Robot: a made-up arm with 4 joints.
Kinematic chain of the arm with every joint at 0, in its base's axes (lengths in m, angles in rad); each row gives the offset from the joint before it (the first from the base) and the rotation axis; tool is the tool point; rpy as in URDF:
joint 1: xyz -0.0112 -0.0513 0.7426 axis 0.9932 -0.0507 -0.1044
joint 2: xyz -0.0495 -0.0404 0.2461 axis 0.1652 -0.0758 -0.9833
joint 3: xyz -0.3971 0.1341 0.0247 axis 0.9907 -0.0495 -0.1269
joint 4: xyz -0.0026 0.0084 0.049 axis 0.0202 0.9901 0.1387
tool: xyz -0.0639 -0.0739 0.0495 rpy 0 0 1.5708
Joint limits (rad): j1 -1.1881..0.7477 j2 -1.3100..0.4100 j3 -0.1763..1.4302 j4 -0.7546..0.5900
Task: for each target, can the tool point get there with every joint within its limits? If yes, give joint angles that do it. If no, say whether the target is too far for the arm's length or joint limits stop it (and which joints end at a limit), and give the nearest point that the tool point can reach.
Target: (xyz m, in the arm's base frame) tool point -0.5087 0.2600 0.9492
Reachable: yes | joints -0.7577 0.2385 0.0341 -0.0462
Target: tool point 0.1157 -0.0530 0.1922
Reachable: no: joint limits stop it (at a limit: joint 1, joint 2, joint 3, joint 4) | nearest point -0.2362 -0.5828 0.6556 | short by 0.787 m
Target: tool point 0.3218 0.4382 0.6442
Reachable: no: joint limits stop it (at a limit: joint 1, joint 2, joint 3, joint 4) | nearest point -0.4465 0.3673 0.7638 | short by 0.781 m
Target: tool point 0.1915 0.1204 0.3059
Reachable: no: joint limits stop it (at a limit: joint 1, joint 2, joint 3, joint 4) | nearest point -0.5089 0.2202 0.6513 | short by 0.787 m
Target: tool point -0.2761 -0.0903 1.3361
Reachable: yes | joints -0.7546 -1.0932 0.4067 0.0825
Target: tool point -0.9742 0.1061 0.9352
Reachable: no: too far | nearest point -0.5644 0.1111 0.9140 | short by 0.410 m
